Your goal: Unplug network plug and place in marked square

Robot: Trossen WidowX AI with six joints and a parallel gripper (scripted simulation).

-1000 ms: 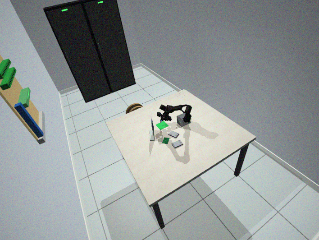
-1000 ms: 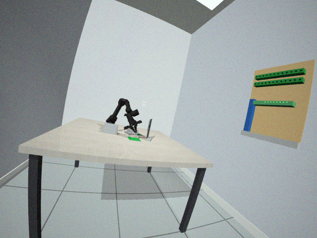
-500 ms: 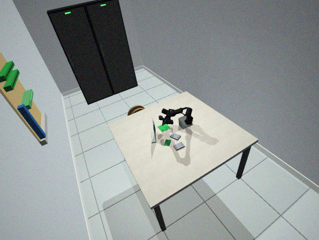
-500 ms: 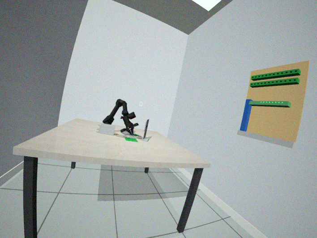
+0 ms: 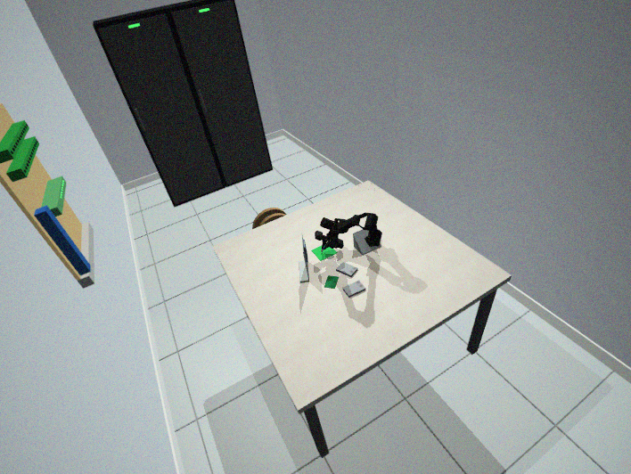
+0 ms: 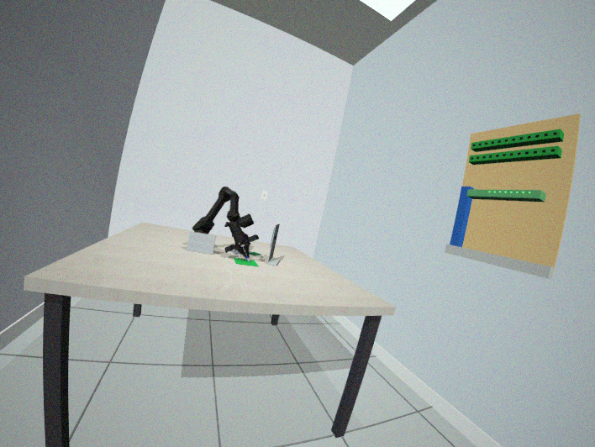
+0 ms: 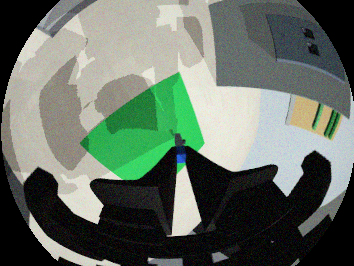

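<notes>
Right now my gripper tip is 1 cm past the green marked square and 2 cm above it. From my gripper tip the other things lie so: blue plug right at my gripper tip; then grey panel 16 cm ahead, 8 cm to the left, 8 cm above.
</notes>
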